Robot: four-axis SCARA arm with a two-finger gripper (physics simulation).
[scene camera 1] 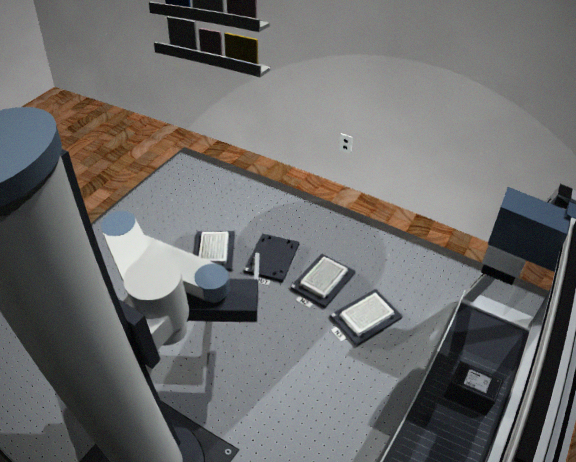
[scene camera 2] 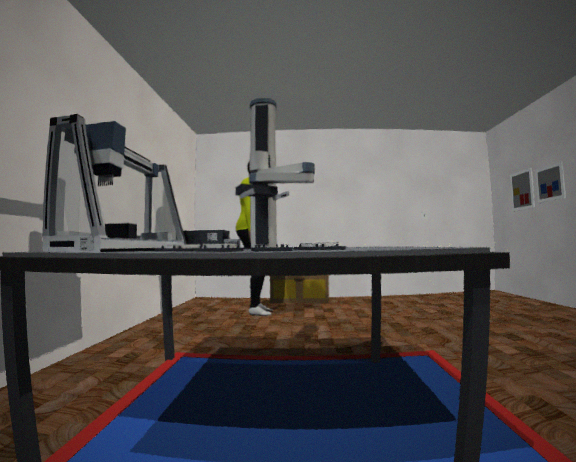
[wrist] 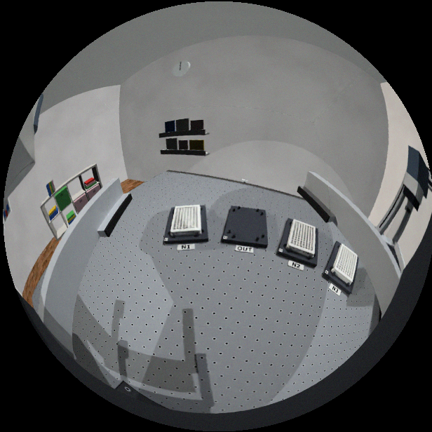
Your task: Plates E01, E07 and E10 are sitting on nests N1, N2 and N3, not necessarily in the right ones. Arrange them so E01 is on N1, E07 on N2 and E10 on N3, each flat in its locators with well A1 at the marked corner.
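Places are measured from the arm's base along level axes (x ahead, y left, z up), in centimetres.
Where they show: gripper, fingertip midpoint: (scene camera 1: 222,255) (scene camera 2: 271,192).
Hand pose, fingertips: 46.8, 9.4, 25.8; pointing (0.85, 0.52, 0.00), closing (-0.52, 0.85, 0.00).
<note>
After its pixels a point has its place, as x, y, z.
A pale plate with long slots (scene camera 1: 214,246) @[64.4, 28.0, 3.6] (wrist: 186,220) sits on nest N1 (wrist: 186,240). A pale plate with a grid of wells (scene camera 1: 324,276) @[71.2, -6.3, 3.6] (wrist: 302,237) sits on nest N2 (wrist: 305,260). Another pale gridded plate (scene camera 1: 368,312) @[65.9, -23.0, 3.7] (wrist: 346,262) sits on nest N3 (wrist: 340,283). Their codes and A1 corners cannot be read. The dark OUT nest (scene camera 1: 275,256) @[71.5, 10.4, 2.5] (wrist: 247,225) is bare, between N1 and N2. My gripper (wrist: 217,178) is open and empty, raised above the table. In scene camera 1, one finger shows in front of OUT; the arm hides the other.
The arm's column (scene camera 1: 85,300) @[0.9, -7.4, 68.4] (scene camera 2: 263,135) @[7.7, 1.2, 65.9] stands on the perforated table. A gantry machine (scene camera 1: 530,225) @[69.8, -54.0, 48.5] (scene camera 2: 107,145) @[77.8, -48.9, 40.6] with a dark deck stands beyond N3. A person in a yellow top (scene camera 2: 244,210) is partly hidden behind the column. Wall shelves (scene camera 1: 210,60) (wrist: 183,152) hang beyond the table.
</note>
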